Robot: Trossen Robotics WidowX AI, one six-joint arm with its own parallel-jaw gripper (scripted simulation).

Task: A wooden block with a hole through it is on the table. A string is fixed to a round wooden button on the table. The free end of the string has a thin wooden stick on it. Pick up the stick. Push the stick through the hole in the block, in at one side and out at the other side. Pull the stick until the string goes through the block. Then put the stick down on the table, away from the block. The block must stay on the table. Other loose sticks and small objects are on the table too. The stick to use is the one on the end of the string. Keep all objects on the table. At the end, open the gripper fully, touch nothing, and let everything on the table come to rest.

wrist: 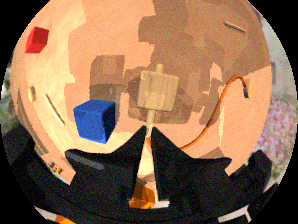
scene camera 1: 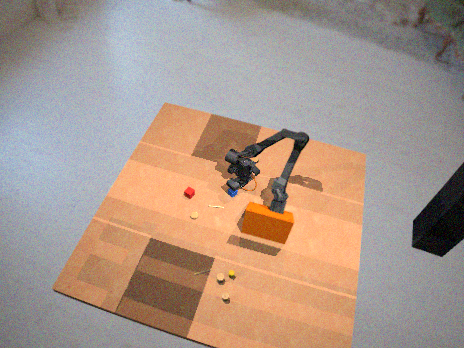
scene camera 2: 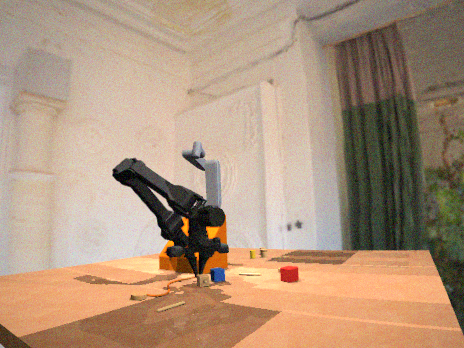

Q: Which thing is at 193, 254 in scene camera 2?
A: My gripper.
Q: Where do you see a small wooden block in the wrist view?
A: At 157, 91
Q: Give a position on a blue cube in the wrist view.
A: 95, 120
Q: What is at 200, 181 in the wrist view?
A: My gripper.
